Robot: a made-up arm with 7 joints. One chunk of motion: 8 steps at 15 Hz.
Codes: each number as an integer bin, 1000 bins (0 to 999) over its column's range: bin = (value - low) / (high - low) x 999, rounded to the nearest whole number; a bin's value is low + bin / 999 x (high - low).
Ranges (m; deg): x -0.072..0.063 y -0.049..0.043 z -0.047..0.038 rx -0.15..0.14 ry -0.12..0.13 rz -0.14..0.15
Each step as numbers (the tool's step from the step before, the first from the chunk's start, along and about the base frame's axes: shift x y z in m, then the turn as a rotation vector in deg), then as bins.
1 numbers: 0.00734 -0.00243 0.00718 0.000 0.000 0.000
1 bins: 587 506 637 517 480 482
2 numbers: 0.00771 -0.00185 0.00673 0.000 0.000 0.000
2 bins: 590 512 631 517 480 482
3 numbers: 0.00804 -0.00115 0.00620 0.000 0.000 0.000
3 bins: 592 520 625 517 480 482
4 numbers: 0.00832 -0.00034 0.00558 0.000 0.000 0.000
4 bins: 594 528 618 517 480 482
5 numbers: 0.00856 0.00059 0.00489 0.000 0.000 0.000
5 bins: 596 538 610 517 480 482
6 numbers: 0.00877 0.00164 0.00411 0.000 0.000 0.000
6 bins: 598 550 601 517 480 482
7 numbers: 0.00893 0.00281 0.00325 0.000 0.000 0.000
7 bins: 599 563 591 517 480 482
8 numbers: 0.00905 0.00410 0.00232 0.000 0.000 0.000
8 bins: 600 577 580 517 480 482
